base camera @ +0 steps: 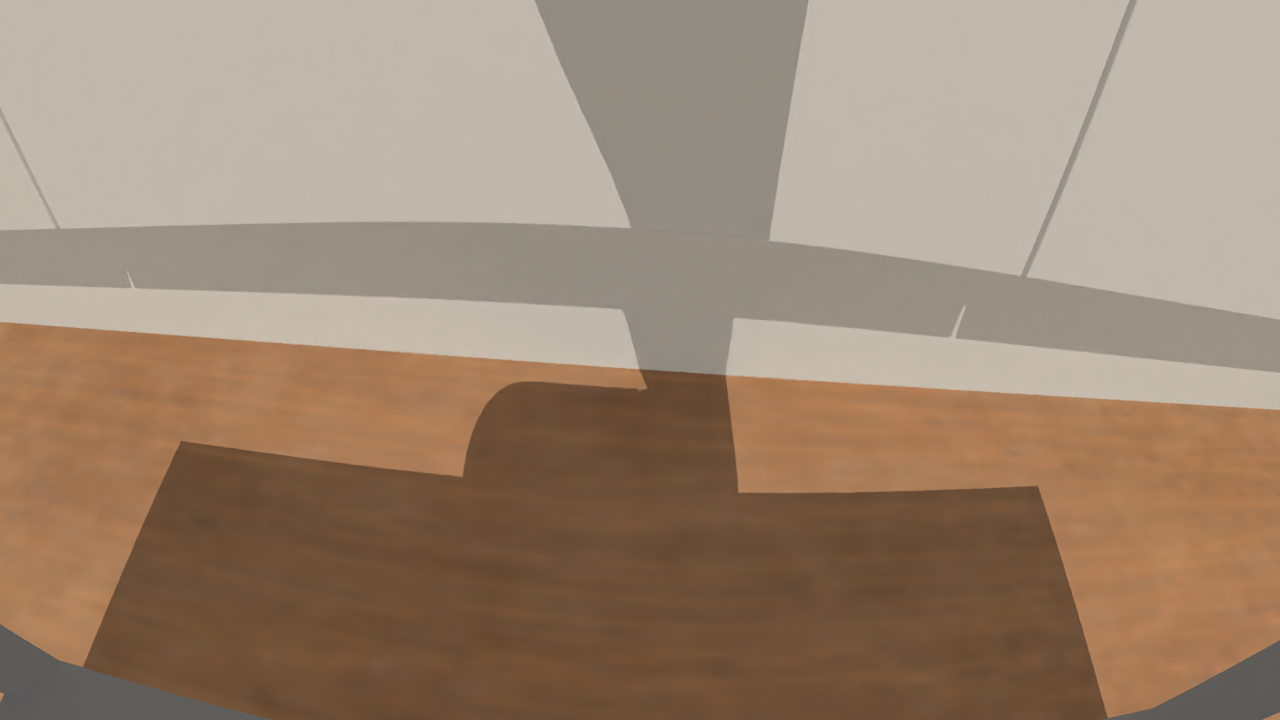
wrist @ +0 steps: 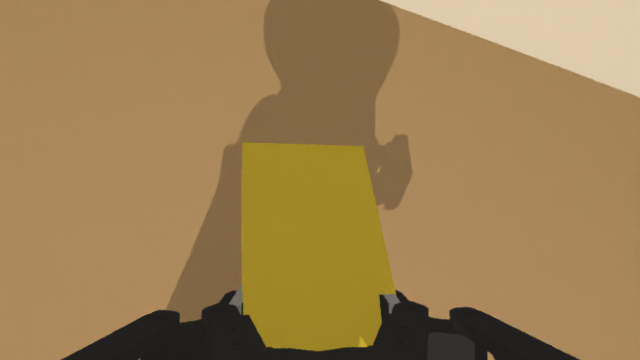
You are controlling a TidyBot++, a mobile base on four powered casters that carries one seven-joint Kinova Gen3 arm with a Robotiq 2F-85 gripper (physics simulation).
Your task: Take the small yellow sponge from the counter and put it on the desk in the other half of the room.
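Places are measured from the arm's base along level axes (x back, y up, z left), in millimetres.
Where they show: gripper, fingertip midpoint: (wrist: 313, 300).
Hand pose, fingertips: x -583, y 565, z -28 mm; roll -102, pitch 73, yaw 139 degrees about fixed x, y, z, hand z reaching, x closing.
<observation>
Each offset is from my fingertips to the top centre of the thing. "spot": to the spot under its first point. Level surfaces: height alone.
The yellow sponge {dx -18, dy +34, dz +9 mm} (wrist: 310, 230) is between the two fingers of my gripper (wrist: 313, 300), at the bottom middle of the wrist view. The gripper is shut on it, with a fingertip against each side. Under it is the tan counter top {dy -51 mm} (wrist: 100, 125); whether the sponge touches it or hangs just above it I cannot tell. The sponge's near end is partly hidden by the gripper. The desk does not show in either view.
In the base camera view a pale cabinet front {spot: dx +194, dy -740, dz +182 mm} (base camera: 313, 107) stands close ahead, above the wooden floor {dy -961 mm} (base camera: 895, 438). The robot's shadow falls on both. In the wrist view the counter's edge runs across the upper right, with a pale surface (wrist: 565, 30) beyond.
</observation>
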